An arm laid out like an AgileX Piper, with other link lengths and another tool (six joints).
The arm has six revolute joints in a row. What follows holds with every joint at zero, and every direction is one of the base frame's. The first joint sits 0.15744 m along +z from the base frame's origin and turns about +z. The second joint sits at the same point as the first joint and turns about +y. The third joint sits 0.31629 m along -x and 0.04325 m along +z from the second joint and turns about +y. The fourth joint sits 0.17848 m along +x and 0.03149 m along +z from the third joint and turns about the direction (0.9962, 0, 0.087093). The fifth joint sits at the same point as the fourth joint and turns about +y. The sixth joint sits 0.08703 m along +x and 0.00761 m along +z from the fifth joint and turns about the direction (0.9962, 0, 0.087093). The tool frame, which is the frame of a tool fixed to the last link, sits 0.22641 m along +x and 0.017 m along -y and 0.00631 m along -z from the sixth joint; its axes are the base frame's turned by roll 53.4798, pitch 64.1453 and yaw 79.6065 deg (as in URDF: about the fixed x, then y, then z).
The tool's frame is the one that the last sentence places.
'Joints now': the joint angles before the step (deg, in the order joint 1, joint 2, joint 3, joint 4, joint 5, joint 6). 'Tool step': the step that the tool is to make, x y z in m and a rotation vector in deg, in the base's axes. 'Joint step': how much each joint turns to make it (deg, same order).
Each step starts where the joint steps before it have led.
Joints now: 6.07 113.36 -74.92 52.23 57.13 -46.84
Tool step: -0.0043 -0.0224 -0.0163 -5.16 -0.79 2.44
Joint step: 0.01 0.00 0.02 -5.93 -0.81 0.43
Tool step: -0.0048 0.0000 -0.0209 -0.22 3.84 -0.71
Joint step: -0.02 3.49 -0.01 0.17 -0.08 0.69
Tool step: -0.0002 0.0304 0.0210 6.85 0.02 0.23
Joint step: 0.02 0.21 -0.02 7.48 2.71 -4.05
